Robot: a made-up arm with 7 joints.
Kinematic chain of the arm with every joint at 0, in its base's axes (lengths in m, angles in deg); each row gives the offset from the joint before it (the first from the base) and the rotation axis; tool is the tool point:
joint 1: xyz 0 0 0.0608 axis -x
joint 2: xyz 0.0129 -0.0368 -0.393 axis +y
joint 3: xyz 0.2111 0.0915 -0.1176 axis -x
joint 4: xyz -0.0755 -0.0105 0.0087 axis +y
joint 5: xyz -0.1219 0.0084 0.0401 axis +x
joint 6: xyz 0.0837 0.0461 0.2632 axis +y
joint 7: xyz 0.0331 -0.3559 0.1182 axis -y
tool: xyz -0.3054 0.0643 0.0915
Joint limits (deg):
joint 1: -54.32..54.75
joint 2: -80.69..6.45
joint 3: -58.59..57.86
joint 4: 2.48..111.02
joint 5: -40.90..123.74
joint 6: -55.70..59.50
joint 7: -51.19..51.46
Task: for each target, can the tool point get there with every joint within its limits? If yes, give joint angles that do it. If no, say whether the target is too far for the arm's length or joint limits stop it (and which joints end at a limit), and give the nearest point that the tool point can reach.
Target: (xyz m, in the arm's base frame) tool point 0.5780 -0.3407 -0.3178
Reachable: yes | joints -17.28 -12.51 -30.75 84.56 13.53 -3.76 -10.00
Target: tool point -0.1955 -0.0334 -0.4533
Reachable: yes | joints -26.88 -53.59 -2.05 78.41 96.54 3.97 28.44
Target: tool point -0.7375 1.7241 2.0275
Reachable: no: too far | nearest point -0.1140 0.6772 0.5421 | short by 1.921 m
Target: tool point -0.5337 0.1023 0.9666
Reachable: no: joint limits stop it (at a limit: joint 1, joint 2, joint 7) | nearest point -0.2792 0.1617 0.5846 | short by 0.463 m
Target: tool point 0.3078 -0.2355 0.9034
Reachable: no: joint limits stop it (at a limit: joint 1, joint 2, joint 3, joint 7) | nearest point 0.2593 -0.2233 0.6199 | short by 0.288 m
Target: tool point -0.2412 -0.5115 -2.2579
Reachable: no: too far | nearest point -0.0207 -0.2617 -1.1254 | short by 1.181 m
